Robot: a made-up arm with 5 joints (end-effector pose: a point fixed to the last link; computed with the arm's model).
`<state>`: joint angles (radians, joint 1 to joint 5).
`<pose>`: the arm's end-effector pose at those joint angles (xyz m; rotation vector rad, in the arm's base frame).
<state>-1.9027 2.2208 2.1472 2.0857 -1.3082</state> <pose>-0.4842 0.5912 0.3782 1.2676 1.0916 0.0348</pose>
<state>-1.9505 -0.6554 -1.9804 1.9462 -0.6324</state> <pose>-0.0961 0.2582 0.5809 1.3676 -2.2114 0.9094</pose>
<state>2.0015 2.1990 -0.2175 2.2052 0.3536</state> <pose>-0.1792 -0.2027 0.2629 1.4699 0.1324 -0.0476</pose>
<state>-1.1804 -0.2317 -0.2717 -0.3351 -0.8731</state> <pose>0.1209 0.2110 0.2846 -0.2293 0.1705 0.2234</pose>
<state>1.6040 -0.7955 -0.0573 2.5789 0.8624</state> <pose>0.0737 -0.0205 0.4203 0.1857 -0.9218 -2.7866</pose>
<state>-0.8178 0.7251 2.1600 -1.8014 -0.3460</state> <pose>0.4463 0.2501 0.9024 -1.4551 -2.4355 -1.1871</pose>
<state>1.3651 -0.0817 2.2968 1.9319 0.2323</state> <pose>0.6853 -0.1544 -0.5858 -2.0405 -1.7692 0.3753</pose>
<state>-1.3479 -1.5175 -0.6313 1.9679 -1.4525</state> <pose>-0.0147 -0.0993 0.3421 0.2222 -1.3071 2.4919</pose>
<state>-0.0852 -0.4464 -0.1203 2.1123 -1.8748</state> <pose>0.0539 -0.1588 0.2384 0.5435 1.5707 -2.1404</pose>
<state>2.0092 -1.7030 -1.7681 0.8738 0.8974</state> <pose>0.0359 -0.0702 -0.5292 -1.1141 1.9661 -2.1410</pose>
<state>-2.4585 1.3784 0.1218 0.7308 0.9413</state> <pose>-0.0954 -0.0031 -0.3630 2.8452 0.7560 -0.5920</pose>
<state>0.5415 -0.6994 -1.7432 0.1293 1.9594</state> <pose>-0.3688 -0.5346 -0.0418 -0.5131 -1.4344 1.1121</pose>
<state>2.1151 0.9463 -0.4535 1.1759 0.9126</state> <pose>-0.1709 -0.1319 0.2809 0.7957 -0.2128 0.2428</pose>
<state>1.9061 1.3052 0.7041 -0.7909 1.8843</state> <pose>0.1112 -0.7916 -0.0856 0.2276 1.4113 -1.6303</pose>
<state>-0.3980 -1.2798 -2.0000 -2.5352 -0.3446</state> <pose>-0.0408 -0.6971 0.4593 1.9270 -0.9768 -0.3545</pose>
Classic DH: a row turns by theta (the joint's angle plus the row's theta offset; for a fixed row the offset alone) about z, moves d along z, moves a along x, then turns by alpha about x. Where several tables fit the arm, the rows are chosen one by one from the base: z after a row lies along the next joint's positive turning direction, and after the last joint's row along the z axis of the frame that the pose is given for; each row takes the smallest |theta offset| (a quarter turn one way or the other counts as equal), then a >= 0, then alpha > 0; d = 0 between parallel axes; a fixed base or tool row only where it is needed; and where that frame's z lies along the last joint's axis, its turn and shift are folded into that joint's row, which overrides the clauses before.
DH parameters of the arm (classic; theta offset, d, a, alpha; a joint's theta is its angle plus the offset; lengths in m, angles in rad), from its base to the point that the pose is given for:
base (fixed): 1.5708 0.128 0 1.5708
joint 1: 1.5708 -0.084 0.036 -1.5708
joint 2: -1.5708 0.364 0.323 1.5708
joint 3: 0 -0.129 -0.106 1.5708
joint 4: 1.5708 0.452 0.081 -1.5708
joint 5: -1.5708 -0.061 0.077 1.5708
tool (fixed): -1.5708 0.217 0 0

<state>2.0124 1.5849 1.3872 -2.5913 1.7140</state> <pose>-0.4188 -0.8141 -0.4623 0.9451 -1.9063 1.2515</pose>
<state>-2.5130 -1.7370 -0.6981 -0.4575 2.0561</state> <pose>-0.1480 -0.0723 -0.0104 2.0796 -1.5730 -0.0672</pose>
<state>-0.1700 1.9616 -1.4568 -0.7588 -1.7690</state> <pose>-0.2467 -0.3491 0.2630 -0.3850 0.1016 2.3308</pose>
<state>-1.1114 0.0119 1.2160 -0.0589 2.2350</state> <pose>0.7702 -0.1470 0.2082 2.4120 -0.8280 1.4768</pose>
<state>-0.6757 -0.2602 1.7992 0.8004 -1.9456</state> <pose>0.4708 -0.2813 0.2413 1.2861 -1.7143 -1.3170</pose>
